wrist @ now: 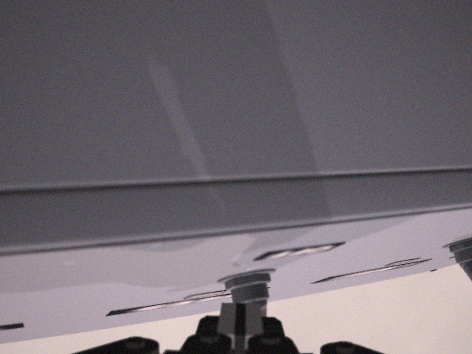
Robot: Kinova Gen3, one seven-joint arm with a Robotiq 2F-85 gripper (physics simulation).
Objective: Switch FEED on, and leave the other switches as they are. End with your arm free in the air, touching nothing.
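Places are measured from the arm's base along level axes (x ahead, y left, z up), in millimetres.
Where they show: gripper, fingertip midpoint: (240,329).
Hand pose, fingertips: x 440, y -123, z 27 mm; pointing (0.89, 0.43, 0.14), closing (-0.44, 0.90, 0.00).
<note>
Things, the pixels of their top centre, and the offset from my fingertips. "*": a spot on its surface instead.
- FEED switch at a spot on its surface: (248,288) * dx +0, dy +3, dz -15 mm
- FEED label at its top centre: (190,310) dx +71, dy +6, dz +23 mm
- OFF plate at a spot on its surface: (300,250) * dx -29, dy +5, dz -37 mm
- LAMP label at its top centre: (373,278) dx +71, dy +126, dz +23 mm
- LAMP switch at a spot on its surface: (462,254) * dx +4, dy +119, dz -12 mm
- dark label at a spot on its surface: (11,326) * dx +67, dy -78, dz +17 mm
The FEED switch (248,288) shows low in the wrist view, right of centre, as a dark stepped collar on the pale panel (60,275). Its lever is mostly hidden behind my fingertips. The FEED label (167,303) is seen very edge-on to its left, with the small ON plate (205,295) above it. The OFF plate (300,250) is above and right of the collar. My gripper (240,329) is shut and empty, its tips overlapping the lever in this view; whether they touch it cannot be told.
The LAMP label (372,270) lies to the right, and the LAMP switch (462,254) is cut off at the right edge. Part of another dark label (11,326) shows at the lower left. A dark grey surface (125,125) fills the upper view, with a long edge strip beside the panel.
</note>
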